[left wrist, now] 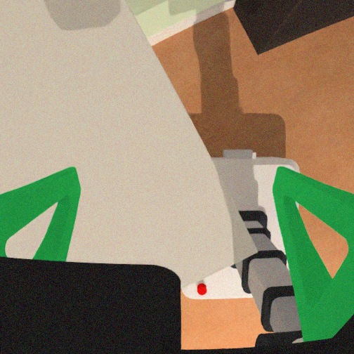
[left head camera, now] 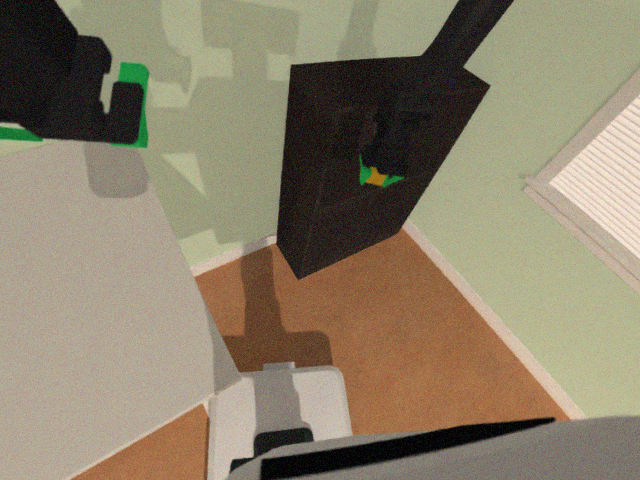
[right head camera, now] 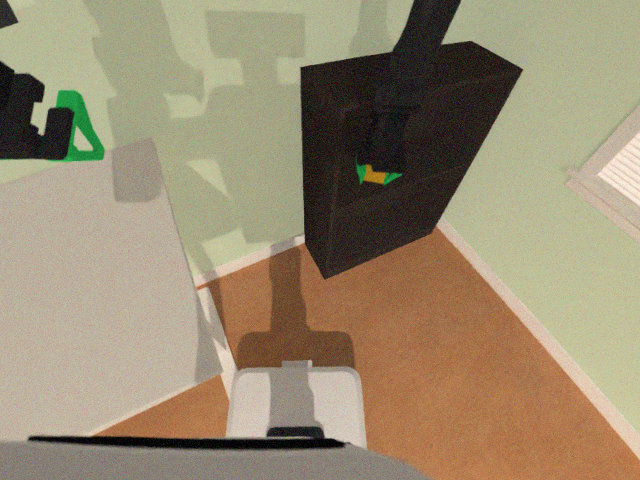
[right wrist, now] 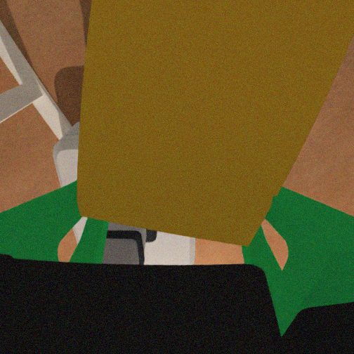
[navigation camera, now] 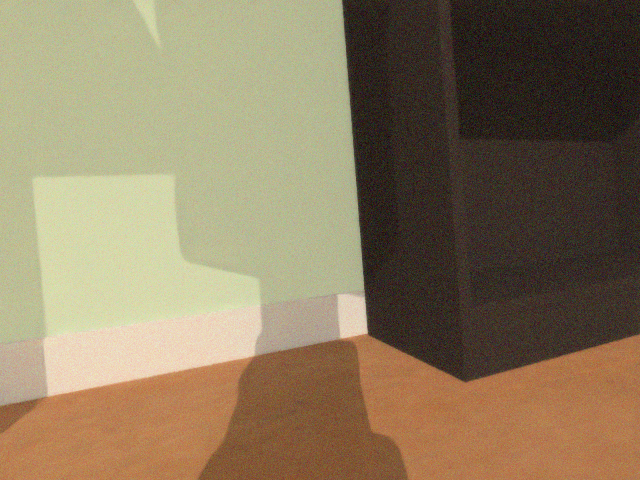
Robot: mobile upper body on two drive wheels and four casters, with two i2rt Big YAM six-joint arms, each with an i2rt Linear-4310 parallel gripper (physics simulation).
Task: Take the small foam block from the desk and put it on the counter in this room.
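Places are measured from the left arm's base along level axes (x back, y right, z up), in millimetres.
Where they show: left gripper, fingertip midpoint: (left head camera: 94, 138) (right head camera: 63, 153); right gripper, fingertip midpoint: (left head camera: 371, 184) (right head camera: 372, 182).
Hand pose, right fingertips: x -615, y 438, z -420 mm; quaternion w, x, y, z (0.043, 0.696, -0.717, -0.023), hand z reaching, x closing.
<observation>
Each offset is from my right fingertips to the top centre of the thing. "pt": to the spot under its first point. Level surfaces: height alone.
The foam block @(dx -48, dy +10, dz +48 mm) (left head camera: 376, 177) (right head camera: 374, 176) (right wrist: 200, 110) is orange-yellow and fills much of the right wrist view. My right gripper (left head camera: 381, 178) (right head camera: 379, 176) (right wrist: 172, 176) is shut on it and holds it up in the air, in front of the dark unit in both head views. My left gripper (left head camera: 77, 138) (left wrist: 176, 177) is open and empty, above a pale flat top @(dz -40 mm) (left head camera: 103, 289) (right head camera: 103, 289) (left wrist: 100, 100) at the left. I cannot tell whether this top is the desk or the counter. The block's far end is cut off in the right wrist view.
A dark open-fronted unit (left head camera: 297, 180) (right head camera: 317, 180) (navigation camera: 408, 206) stands near the corner against the green wall (navigation camera: 258, 155). The white robot base (left head camera: 323, 397) (right head camera: 338, 397) is beside the pale top's corner. A blinded window @(pt dx -107, dy +972, dz +16 mm) (left head camera: 604, 175) is at the right.
</observation>
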